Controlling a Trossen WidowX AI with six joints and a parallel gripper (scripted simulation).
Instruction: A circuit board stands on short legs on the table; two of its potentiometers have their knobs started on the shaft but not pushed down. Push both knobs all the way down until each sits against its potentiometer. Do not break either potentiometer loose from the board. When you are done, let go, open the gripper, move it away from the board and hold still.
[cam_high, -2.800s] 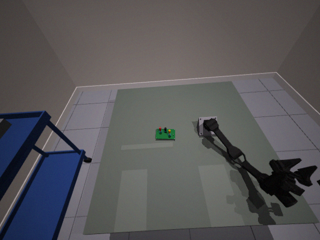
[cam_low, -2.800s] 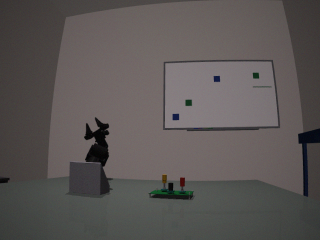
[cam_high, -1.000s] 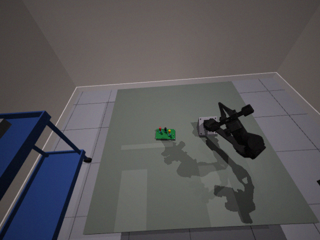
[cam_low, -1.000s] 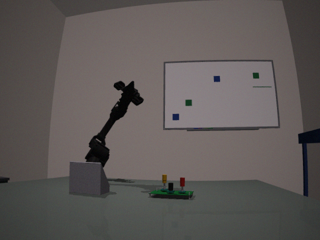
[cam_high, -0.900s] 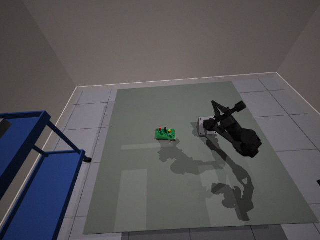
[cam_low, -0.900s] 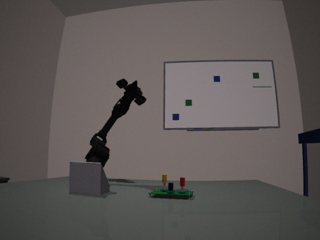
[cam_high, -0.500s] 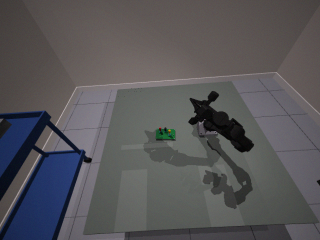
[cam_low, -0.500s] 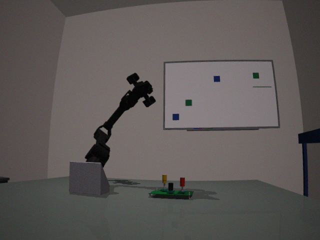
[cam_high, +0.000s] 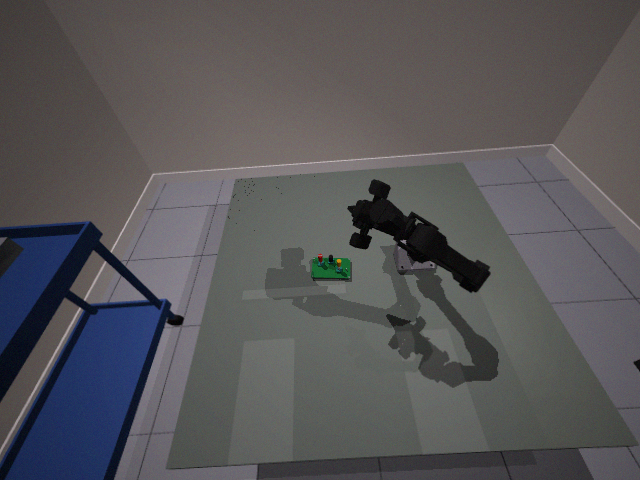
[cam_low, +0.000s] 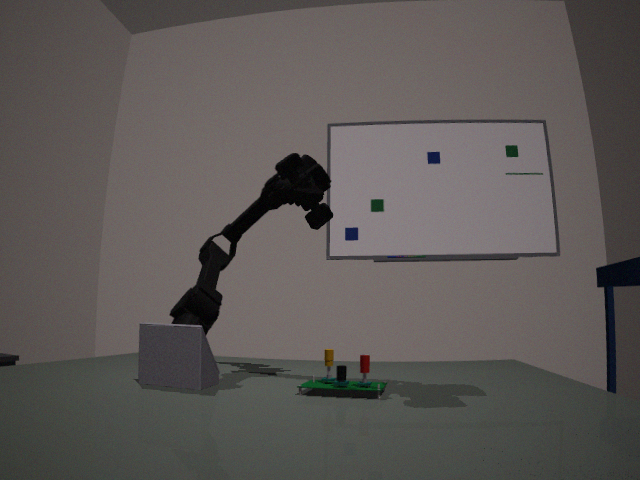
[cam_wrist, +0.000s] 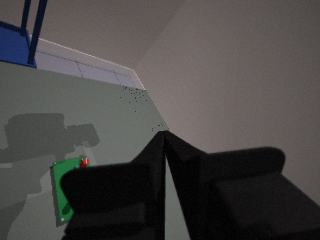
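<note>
Now: gripper tip 30 mm short of the yellow knob, 50 mm to the left of it and 350 mm above it. From my gripper tip the other things lie so: red knob: 100 mm ahead, 80 mm to the right, 350 mm below.
</note>
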